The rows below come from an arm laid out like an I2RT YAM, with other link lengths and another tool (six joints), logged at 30 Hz.
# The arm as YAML. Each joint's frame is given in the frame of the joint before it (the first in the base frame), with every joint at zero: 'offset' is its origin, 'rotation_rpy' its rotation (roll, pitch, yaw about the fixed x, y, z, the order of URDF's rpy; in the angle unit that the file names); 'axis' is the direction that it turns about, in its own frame. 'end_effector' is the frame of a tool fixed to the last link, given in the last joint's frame.
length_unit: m
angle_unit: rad
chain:
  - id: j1
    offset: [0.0, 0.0, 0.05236]
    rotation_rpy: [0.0, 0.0, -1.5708]
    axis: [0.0, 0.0, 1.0]
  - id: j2
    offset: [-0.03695, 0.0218, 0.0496]
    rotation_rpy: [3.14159, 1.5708, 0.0]
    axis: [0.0, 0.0, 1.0]
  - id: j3
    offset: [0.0, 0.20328, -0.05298]
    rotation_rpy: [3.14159, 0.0, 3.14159]
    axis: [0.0, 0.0, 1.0]
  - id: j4
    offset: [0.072, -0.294, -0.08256]
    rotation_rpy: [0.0, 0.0, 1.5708]
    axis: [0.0, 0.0, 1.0]
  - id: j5
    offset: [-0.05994, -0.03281, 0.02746]
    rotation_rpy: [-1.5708, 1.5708, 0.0]
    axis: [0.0, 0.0, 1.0]
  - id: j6
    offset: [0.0, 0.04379, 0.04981]
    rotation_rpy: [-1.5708, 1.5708, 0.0]
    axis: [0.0, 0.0, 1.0]
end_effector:
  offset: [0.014, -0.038, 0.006]
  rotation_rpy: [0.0, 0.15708, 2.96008]
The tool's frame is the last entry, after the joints.
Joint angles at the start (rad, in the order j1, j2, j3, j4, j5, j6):
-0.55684, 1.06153, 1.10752, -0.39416, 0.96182, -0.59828
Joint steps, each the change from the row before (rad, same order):
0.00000, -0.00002, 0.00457, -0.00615, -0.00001, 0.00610
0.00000, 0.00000, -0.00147, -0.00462, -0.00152, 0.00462
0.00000, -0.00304, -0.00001, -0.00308, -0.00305, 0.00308
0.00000, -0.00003, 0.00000, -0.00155, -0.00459, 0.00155
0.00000, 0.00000, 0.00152, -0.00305, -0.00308, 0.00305
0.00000, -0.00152, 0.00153, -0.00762, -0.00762, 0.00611
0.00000, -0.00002, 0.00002, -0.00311, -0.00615, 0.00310
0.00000, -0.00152, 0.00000, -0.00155, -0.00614, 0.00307
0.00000, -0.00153, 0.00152, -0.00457, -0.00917, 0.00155
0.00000, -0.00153, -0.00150, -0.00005, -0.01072, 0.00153
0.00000, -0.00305, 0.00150, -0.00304, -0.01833, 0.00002
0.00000, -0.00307, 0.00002, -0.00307, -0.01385, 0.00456
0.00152, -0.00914, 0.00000, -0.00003, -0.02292, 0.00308
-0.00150, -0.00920, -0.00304, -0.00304, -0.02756, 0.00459
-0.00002, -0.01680, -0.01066, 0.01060, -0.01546, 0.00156
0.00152, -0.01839, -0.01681, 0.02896, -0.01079, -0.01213
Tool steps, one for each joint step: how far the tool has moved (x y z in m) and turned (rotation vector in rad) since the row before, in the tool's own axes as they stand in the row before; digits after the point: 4 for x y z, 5 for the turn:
-0.0003, -0.0013, -0.0005, -0.00138, 0.00063, 0.00466
0.0005, 0.0008, 0.0001, -0.00342, 0.00144, -0.00092
0.0003, -0.0007, -0.0006, -0.00266, -0.00210, 0.00266
0.0000, 0.0002, -0.0002, -0.00392, -0.00255, -0.00031
-0.0001, -0.0003, -0.0003, -0.00309, -0.00149, 0.00134
0.0002, -0.0003, -0.0008, -0.00766, -0.00330, 0.00122
0.0000, 0.0004, -0.0003, -0.00575, -0.00289, -0.00028
-0.0001, -0.0002, -0.0005, -0.00492, -0.00418, 0.00230
0.0000, -0.0004, -0.0009, -0.00730, -0.00557, -0.00082
0.0000, 0.0004, -0.0006, -0.00802, -0.00727, 0.00026
-0.0003, -0.0006, -0.0015, -0.01286, -0.01313, -0.00082
-0.0001, -0.0003, -0.0012, -0.01077, -0.00939, 0.00293
-0.0005, -0.0018, -0.0031, -0.01507, -0.02107, 0.00741
0.0003, -0.0008, -0.0022, -0.01916, -0.01881, 0.00432
0.0006, -0.0016, -0.0025, -0.00594, -0.01882, 0.01303
0.0002, -0.0009, -0.0021, 0.00385, -0.02412, 0.01031

